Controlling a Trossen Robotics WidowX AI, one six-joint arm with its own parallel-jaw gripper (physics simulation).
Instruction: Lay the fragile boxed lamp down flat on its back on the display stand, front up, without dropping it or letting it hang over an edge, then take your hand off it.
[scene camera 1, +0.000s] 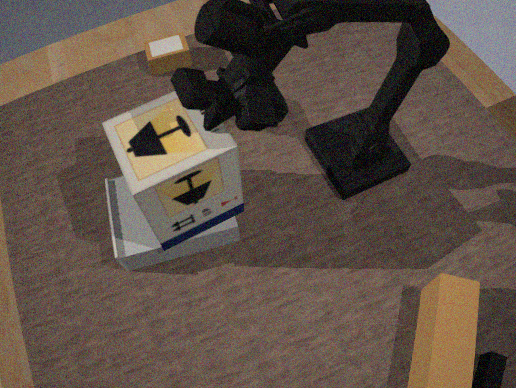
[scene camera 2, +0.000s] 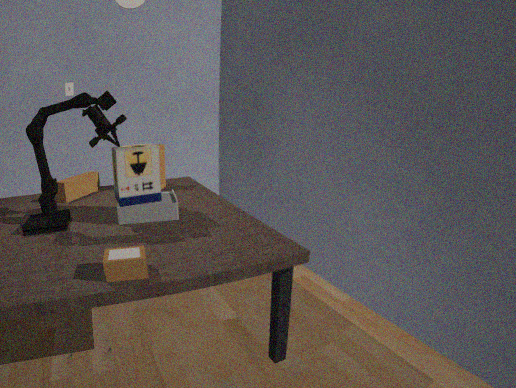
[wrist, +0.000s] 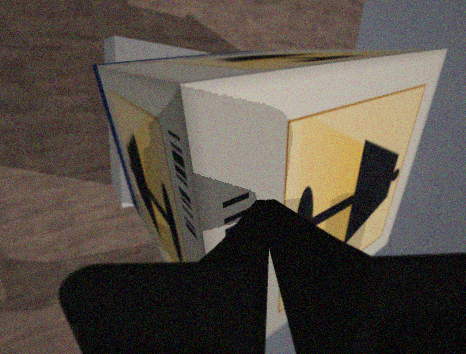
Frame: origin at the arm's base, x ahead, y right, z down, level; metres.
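Seen in the pictures: gripper, fingertip midpoint: (scene camera 1: 206, 128) (scene camera 2: 119, 146) (wrist: 265, 209); arm's base, origin of the base link: (scene camera 1: 363, 158) (scene camera 2: 50, 214).
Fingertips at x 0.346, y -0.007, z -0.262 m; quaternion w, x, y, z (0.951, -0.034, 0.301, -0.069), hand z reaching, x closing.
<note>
Pixels of each thing's middle, then the offset from my fingertips to it. Level surfaces: height alone.
- white lamp box, body centre: (wrist: 237, 152) (scene camera 1: 178, 170) (scene camera 2: 135, 173) dz +0.114, dx +0.064, dy +0.015 m
- small wooden block with a white top, body centre: (scene camera 2: 125, 263) (scene camera 1: 167, 53) dz +0.268, dx +0.010, dy +0.533 m
- long orange block, body centre: (scene camera 1: 441, 360) (scene camera 2: 78, 186) dz +0.243, dx -0.286, dy -0.460 m
- dark table, its level: dz +0.298 m
The white lamp box (scene camera 1: 145, 202) (scene camera 2: 120, 172) (wrist: 235, 120) rests on the pale grey display stand (scene camera 1: 125, 263) (scene camera 2: 150, 214) (wrist: 111, 90). A large yellow lamp picture faces up, and the blue band is at the bottom. The box sits turned against the stand. Its lower corner toward the arm's base appears to jut slightly past the stand's edge. My gripper (scene camera 1: 209, 125) (scene camera 2: 119, 145) (wrist: 265, 209) is shut and empty. Its tips are at the box's upper edge on the arm's side, close to or touching it; the exact contact is hidden.
A small wooden block with a white top (scene camera 1: 169, 59) (scene camera 2: 126, 265) lies near the table's edge. A long orange block (scene camera 1: 445, 330) (scene camera 2: 80, 186) lies on the other side of the stand. The arm's black base (scene camera 1: 357, 150) (scene camera 2: 46, 221) stands beside the stand on the dark table (scene camera 2: 240, 245).
</note>
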